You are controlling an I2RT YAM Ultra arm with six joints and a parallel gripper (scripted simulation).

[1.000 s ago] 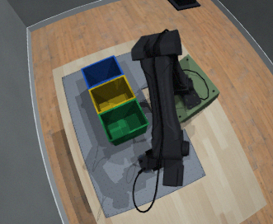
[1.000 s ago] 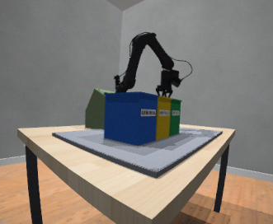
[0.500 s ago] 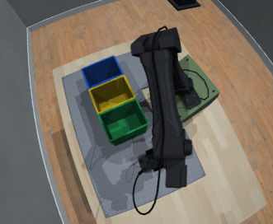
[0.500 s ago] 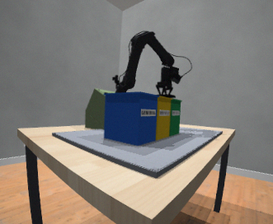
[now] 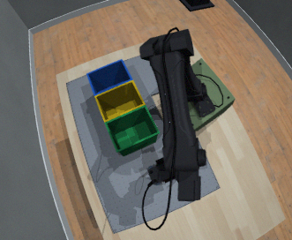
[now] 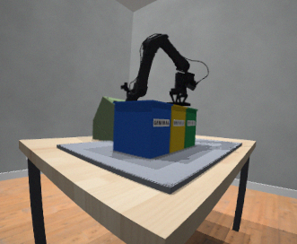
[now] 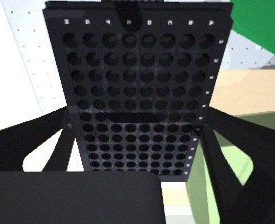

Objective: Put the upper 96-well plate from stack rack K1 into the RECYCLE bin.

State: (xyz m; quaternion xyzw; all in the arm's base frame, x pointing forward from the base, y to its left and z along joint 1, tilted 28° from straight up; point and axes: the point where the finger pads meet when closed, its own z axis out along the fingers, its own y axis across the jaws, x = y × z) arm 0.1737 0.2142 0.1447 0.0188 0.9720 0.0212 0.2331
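Right now my hand is right at the black 96-well plate. Also, from my hand: blue bin: 100 mm ahead, 460 mm to the right, 130 mm below; then yellow recycle bin: 90 mm ahead, 330 mm to the right, 130 mm below; then green bin: 90 mm ahead, 200 mm to the right, 130 mm below.
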